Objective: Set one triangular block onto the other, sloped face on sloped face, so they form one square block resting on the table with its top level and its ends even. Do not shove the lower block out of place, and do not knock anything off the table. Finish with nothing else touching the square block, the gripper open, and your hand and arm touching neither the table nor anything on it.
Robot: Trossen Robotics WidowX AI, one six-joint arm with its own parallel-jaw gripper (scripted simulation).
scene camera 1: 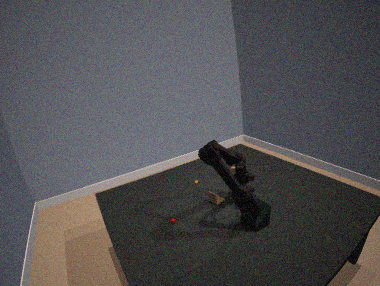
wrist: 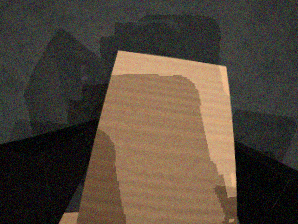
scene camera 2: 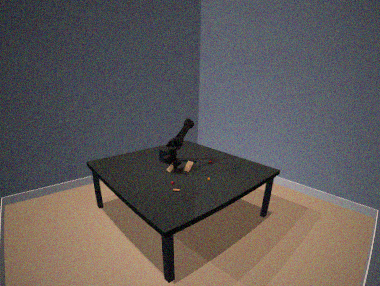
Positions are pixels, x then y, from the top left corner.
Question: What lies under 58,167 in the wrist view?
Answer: The gripper.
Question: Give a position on a tan triangular block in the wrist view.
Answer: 164,140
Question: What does the gripper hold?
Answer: Nothing.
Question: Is the gripper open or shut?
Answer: Open.
